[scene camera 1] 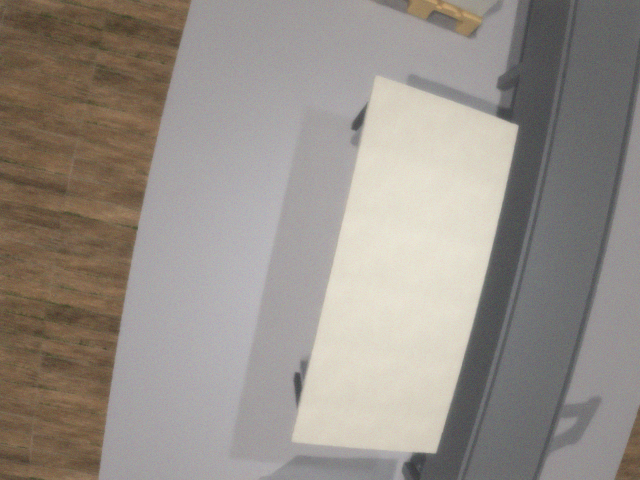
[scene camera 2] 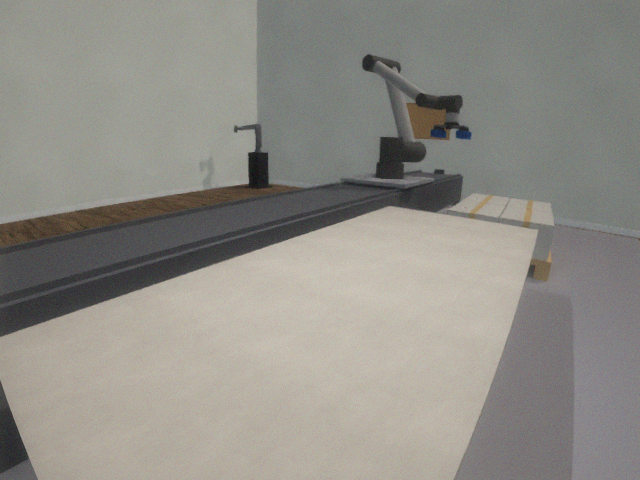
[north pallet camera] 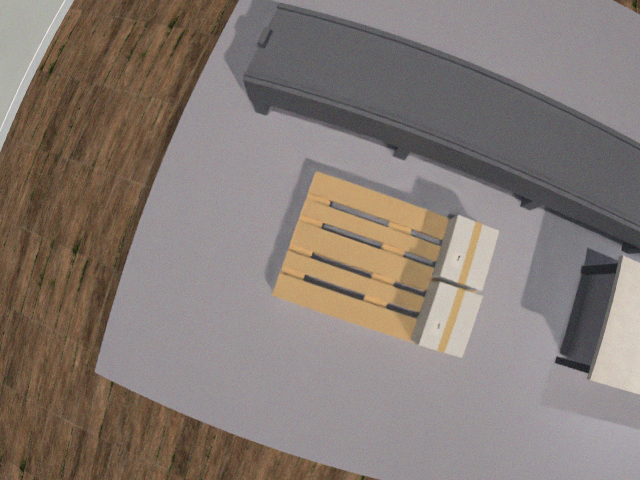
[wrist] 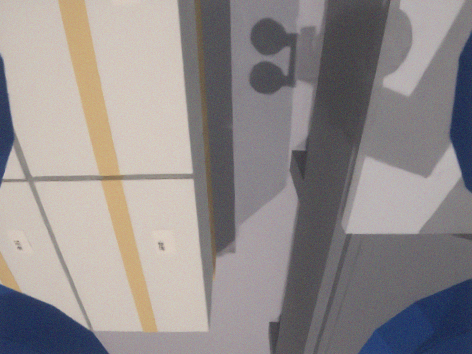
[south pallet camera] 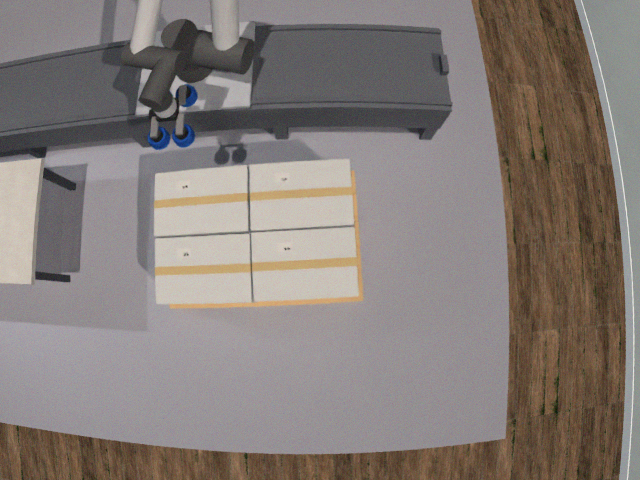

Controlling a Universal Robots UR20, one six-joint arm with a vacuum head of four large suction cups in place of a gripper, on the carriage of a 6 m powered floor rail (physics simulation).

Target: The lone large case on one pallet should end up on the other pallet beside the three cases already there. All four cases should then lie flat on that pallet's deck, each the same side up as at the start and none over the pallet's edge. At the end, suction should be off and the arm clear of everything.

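Where they show: hand at its tool point: (scene camera 2: 450, 137) (wrist: 233, 257); arm's base at its link origin: (scene camera 2: 389, 177) (south pallet camera: 194, 65).
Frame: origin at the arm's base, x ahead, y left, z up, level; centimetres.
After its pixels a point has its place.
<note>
Four large white cases with tan tape lie side by side in two rows on the south pallet (south pallet camera: 360, 284) {x 127.0, y 96.8, z -42.7 cm} (scene camera 2: 541, 269) {x 136.4, y -21.7, z -49.0 cm}: upper left (south pallet camera: 201, 219) {x 90.9, y 6.6, z -16.7 cm}, upper right (south pallet camera: 302, 211) {x 87.6, y 63.7, z -16.6 cm}, lower left (south pallet camera: 201, 286) {x 128.5, y 7.1, z -16.7 cm} and lower right (south pallet camera: 305, 281) {x 125.7, y 65.0, z -16.6 cm}. They look flat, labels up, with narrow gaps. The pallet's left edge is hidden beneath them. My vacuum gripper (scene camera 2: 451, 132) {x 51.5, y 4.4, z 37.8 cm} (south pallet camera: 170, 117) {x 51.5, y 4.4, z 37.8 cm} is open and empty, raised above the rail's edge, off to the side of the cases. In the wrist view its blue cups frame the case tops and floor, touching nothing. The north pallet (north pallet camera: 346, 250) {x 100.1, y -450.8, z -42.6 cm} holds two narrower-looking cases (north pallet camera: 467, 237) {x 71.8, y -386.7, z -22.1 cm} (north pallet camera: 467, 320) {x 117.6, y -372.6, z -18.1 cm} at one end.
A long pale table (scene camera 1: 403, 268) {x 95.6, y -199.0, z -4.0 cm} (scene camera 2: 310, 320) {x 93.1, y -232.5, z -4.0 cm} (north pallet camera: 620, 330) {x 95.2, y -271.7, z -4.0 cm} (south pallet camera: 15, 222) {x 91.3, y -120.3, z -3.9 cm} stands between the pallets, beside the dark floor rail (scene camera 1: 558, 232) (north pallet camera: 413, 77) (south pallet camera: 351, 67). A black pedestal (scene camera 2: 258, 167) with a small grey arm stands beyond the rail. An orange panel (scene camera 2: 426, 121) is behind my arm.
</note>
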